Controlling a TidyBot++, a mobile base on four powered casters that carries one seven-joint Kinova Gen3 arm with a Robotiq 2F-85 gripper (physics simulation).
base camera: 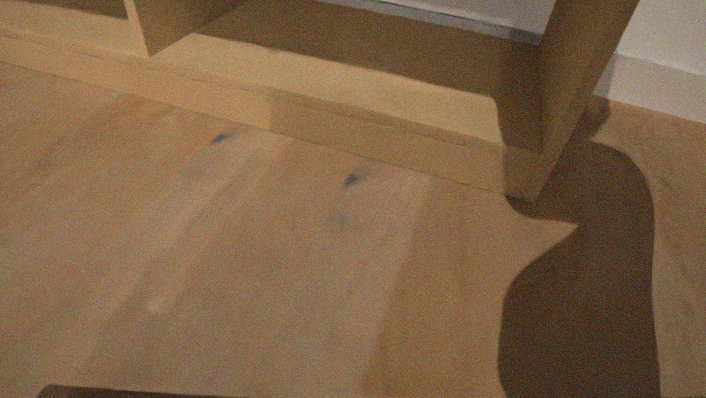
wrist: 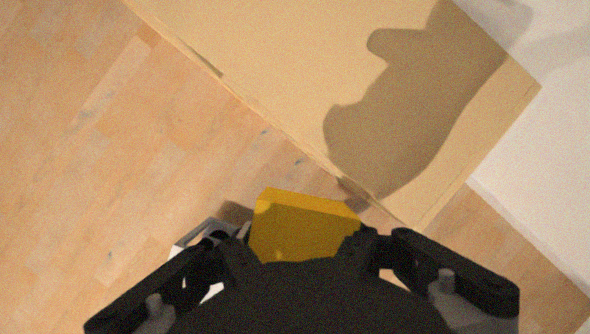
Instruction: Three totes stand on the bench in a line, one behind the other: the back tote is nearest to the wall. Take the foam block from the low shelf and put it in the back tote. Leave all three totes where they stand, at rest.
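Frame: origin at the arm's base, x ahead, y left, z up, level; centimetres.
Where they show: gripper, fingertip midpoint: (wrist: 298, 228).
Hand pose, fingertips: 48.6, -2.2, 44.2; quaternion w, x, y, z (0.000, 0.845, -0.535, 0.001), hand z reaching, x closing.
Observation:
After its pixels a point has its place, as x, y, z.
The yellow foam block (wrist: 305, 227) @(50.3, -2.0, 48.7) is held between the black fingers of my gripper (wrist: 298, 228) @(48.6, -2.2, 44.2) at the bottom middle of the wrist view. The gripper is shut on it, and the block's lower part is hidden behind the gripper's body. The block is high above the floor, beside the front edge of the wooden shelf unit's top. The gripper does not show in the base view. The three totes and the bench do not show in either view.
The wooden shelf unit (base camera: 380, 107) @(56.2, -6.4, -31.8) (wrist: 280, 55) @(69.5, 8.4, 21.3) stands against the white wall (base camera: 670, 35) @(79.0, -60.3, -25.7) (wrist: 545, 165) @(75.8, -69.2, 2.4). Its low compartments face the base. Wooden floor (base camera: 225, 250) @(37.4, 11.0, -39.7) (wrist: 90, 165) @(14.2, 90.7, -39.6) lies in front of it. A dark shadow falls on the floor at the right of the base view.

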